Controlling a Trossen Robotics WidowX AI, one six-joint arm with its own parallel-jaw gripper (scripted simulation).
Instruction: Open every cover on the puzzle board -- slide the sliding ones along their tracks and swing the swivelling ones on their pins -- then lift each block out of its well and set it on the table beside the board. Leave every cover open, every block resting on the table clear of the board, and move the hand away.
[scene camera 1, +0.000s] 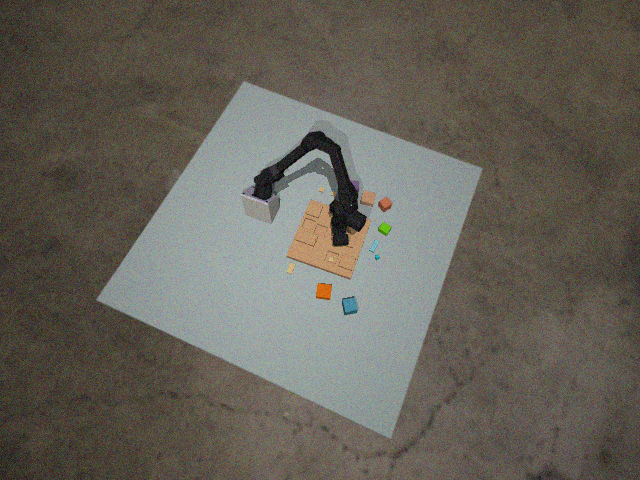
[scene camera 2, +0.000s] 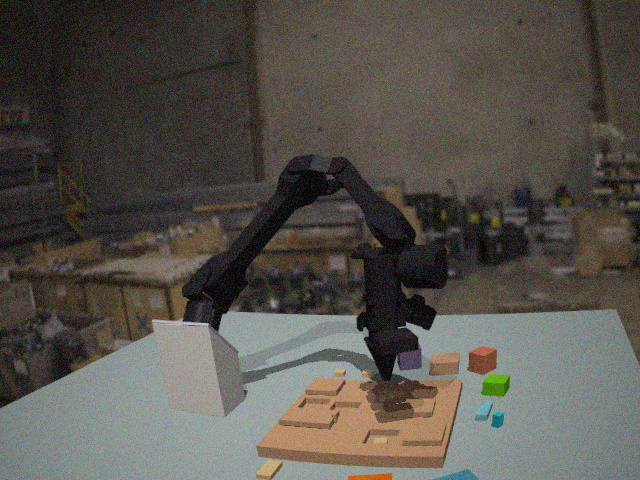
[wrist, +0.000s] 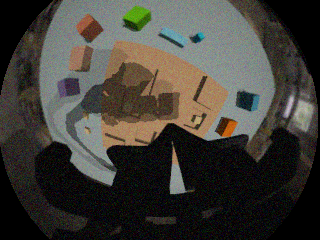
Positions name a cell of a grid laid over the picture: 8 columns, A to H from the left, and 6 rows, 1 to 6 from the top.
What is my gripper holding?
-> Nothing.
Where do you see my gripper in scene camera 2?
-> E5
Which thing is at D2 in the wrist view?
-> A tan puzzle board.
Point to a tan puzzle board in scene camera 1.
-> D4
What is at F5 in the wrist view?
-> My gripper.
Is my gripper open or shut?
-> Shut.
